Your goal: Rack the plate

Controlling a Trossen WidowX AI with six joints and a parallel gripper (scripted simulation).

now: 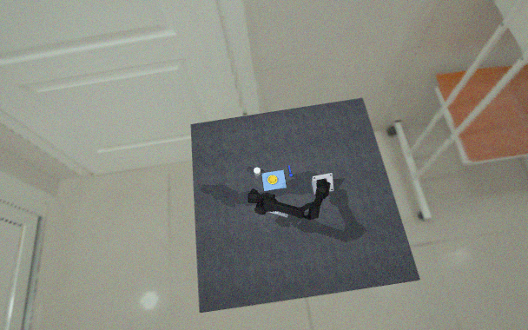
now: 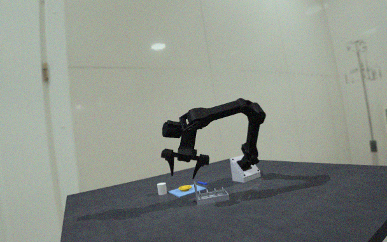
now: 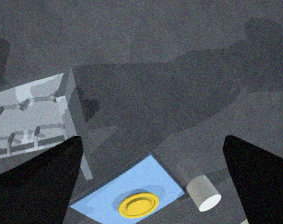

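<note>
The yellow plate lies 17 cm to the right of my gripper tip, 10 cm below it and 10 cm behind it. The rest, counted from my gripper tip: blue spoon (22 cm behind, 20 cm to the right, 11 cm below); then grey dish rack (10 cm behind, 9 cm below, 4 cm to the left); then white cup (24 cm to the right, 9 cm below).
</note>
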